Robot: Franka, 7 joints.
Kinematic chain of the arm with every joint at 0, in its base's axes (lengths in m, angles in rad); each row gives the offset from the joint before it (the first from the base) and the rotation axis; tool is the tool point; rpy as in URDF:
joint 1: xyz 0 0 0.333 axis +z
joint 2: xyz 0 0 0 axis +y
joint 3: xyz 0 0 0.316 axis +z
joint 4: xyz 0.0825 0 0 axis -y
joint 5: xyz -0.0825 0 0.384 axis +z
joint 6: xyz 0 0 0 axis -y
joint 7: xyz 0.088 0 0 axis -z
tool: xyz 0 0 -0.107 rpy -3.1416 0 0
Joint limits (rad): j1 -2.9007..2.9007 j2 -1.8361..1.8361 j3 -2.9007..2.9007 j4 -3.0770..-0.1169 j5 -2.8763..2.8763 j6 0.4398..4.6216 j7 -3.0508..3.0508
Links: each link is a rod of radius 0.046 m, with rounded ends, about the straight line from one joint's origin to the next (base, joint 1, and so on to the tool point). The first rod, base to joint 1, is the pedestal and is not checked.
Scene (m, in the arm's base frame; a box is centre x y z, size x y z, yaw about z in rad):
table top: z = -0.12
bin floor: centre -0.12 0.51 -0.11 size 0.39 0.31 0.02 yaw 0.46
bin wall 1: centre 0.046 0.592 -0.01 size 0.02 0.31 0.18 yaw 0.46
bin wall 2: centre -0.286 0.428 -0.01 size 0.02 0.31 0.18 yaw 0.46
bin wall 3: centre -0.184 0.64 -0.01 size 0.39 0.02 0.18 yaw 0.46
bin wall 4: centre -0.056 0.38 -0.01 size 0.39 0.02 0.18 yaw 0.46
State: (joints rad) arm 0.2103 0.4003 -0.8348 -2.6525 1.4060 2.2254 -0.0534
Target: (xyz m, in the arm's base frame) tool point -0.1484 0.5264 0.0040
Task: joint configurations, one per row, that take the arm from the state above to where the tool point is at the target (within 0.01 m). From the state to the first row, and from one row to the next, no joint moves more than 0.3 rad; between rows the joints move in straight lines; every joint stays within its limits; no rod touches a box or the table.
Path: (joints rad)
1: 0.4418 0.3985 -0.5952 -2.5553 1.4141 2.1772 -0.0534
2: 0.6733 0.3967 -0.3556 -2.4582 1.4223 2.1291 -0.0534
3: 0.9048 0.3949 -0.1160 -2.3610 1.4304 2.0809 -0.0534
4: 1.1363 0.3930 0.1235 -2.2638 1.4385 2.0328 -0.0534
5: 1.3678 0.3912 0.3631 -2.1666 1.4466 1.9846 -0.0534
6: 1.3974 0.6786 0.3361 -2.0340 1.4756 2.0608 -0.0534
7: 1.4270 0.9660 0.3091 -1.9013 1.5046 2.1370 -0.0534

